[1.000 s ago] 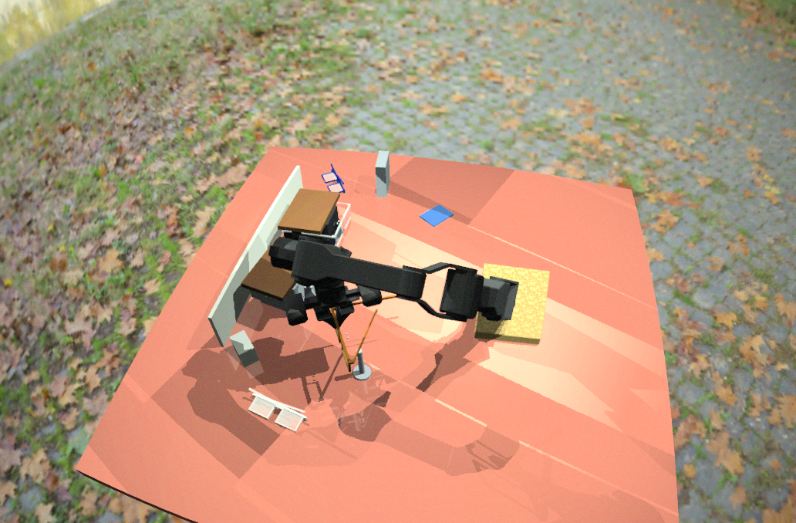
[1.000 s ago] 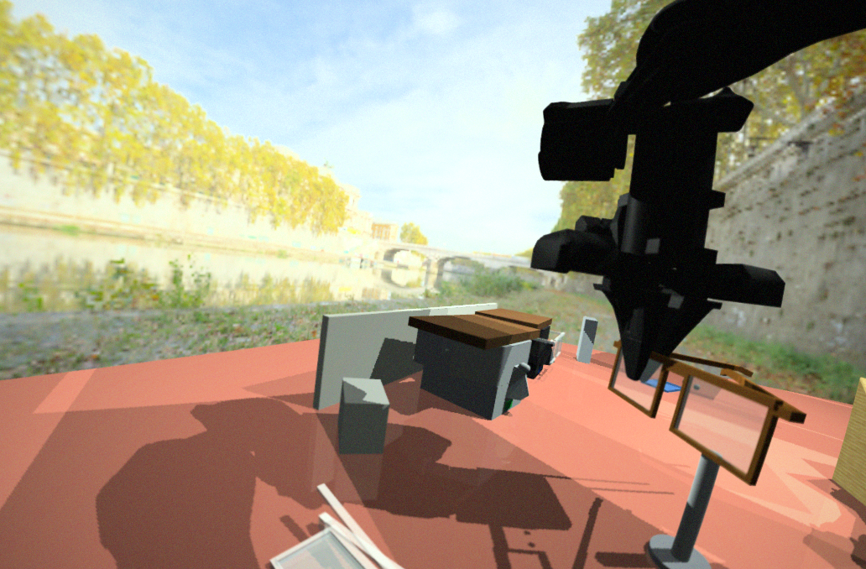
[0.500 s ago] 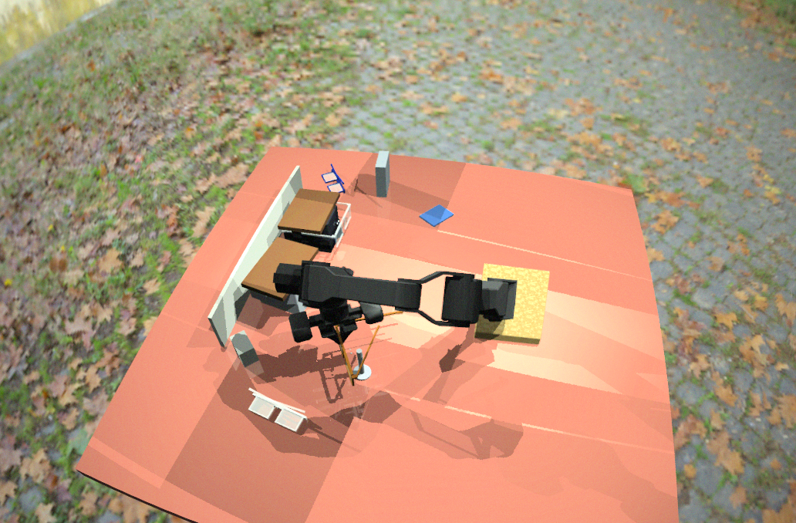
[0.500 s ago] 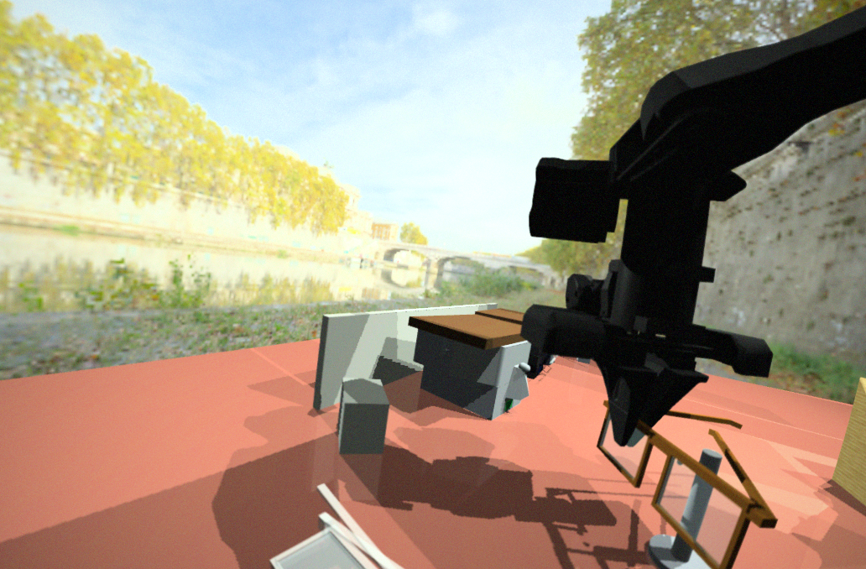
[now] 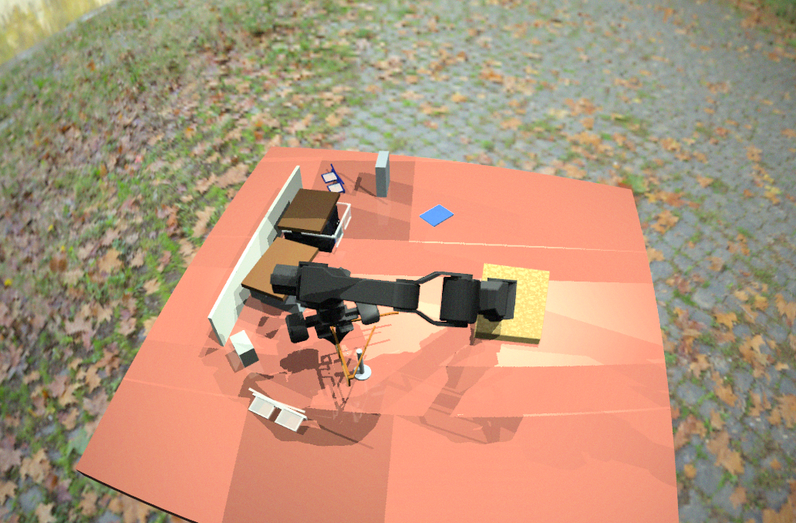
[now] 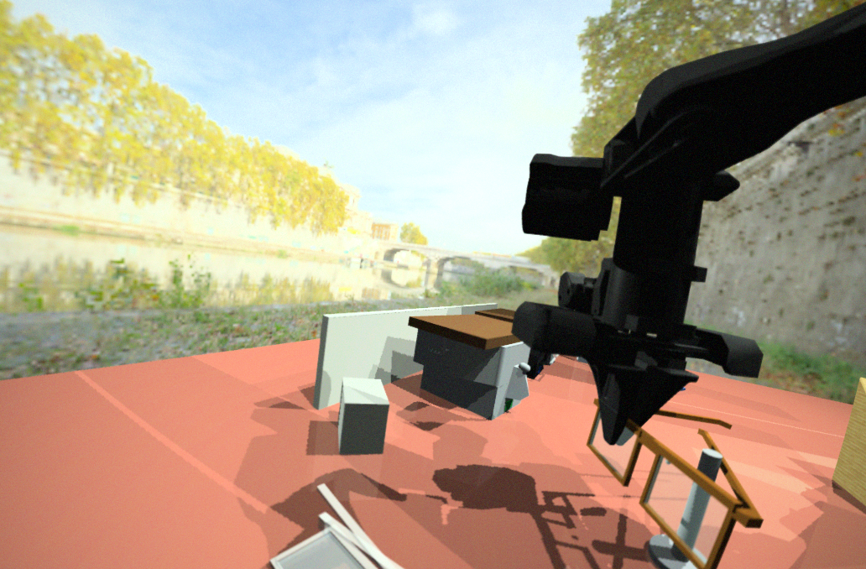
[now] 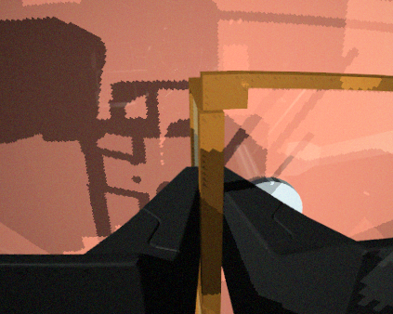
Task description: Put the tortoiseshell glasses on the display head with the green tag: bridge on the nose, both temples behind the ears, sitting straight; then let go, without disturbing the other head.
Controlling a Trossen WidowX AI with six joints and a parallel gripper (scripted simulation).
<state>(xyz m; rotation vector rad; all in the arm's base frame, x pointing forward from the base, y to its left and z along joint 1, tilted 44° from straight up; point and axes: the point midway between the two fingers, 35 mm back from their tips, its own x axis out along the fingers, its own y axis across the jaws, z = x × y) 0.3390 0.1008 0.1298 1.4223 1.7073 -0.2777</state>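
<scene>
The grey peg stand is 6 cm behind my gripper tip, 4 cm below it and 3 cm to the left of it. Round my gripper tip: white panel: 28 cm to the right, 28 cm ahead, 1 cm below; grey display head: 16 cm to the right, 15 cm ahead, 1 cm below; white block: 22 cm ahead, 4 cm below, 3 cm to the left.
</scene>
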